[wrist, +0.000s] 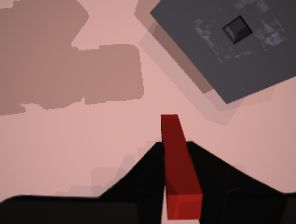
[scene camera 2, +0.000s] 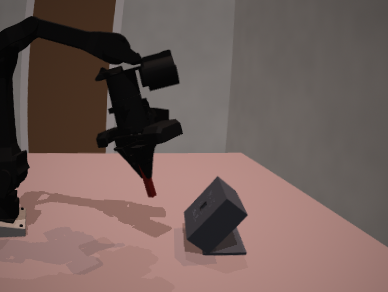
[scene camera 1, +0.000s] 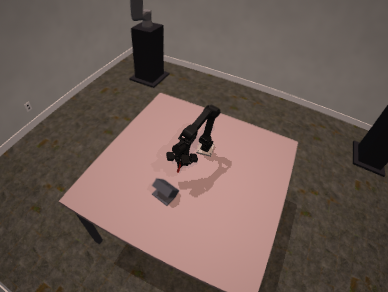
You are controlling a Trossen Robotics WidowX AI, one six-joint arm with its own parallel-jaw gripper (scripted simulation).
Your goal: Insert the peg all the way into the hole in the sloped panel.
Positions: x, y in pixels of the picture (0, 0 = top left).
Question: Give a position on a red peg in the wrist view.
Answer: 183, 191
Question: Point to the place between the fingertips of the gripper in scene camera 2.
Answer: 146, 178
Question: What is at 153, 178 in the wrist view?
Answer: The gripper.
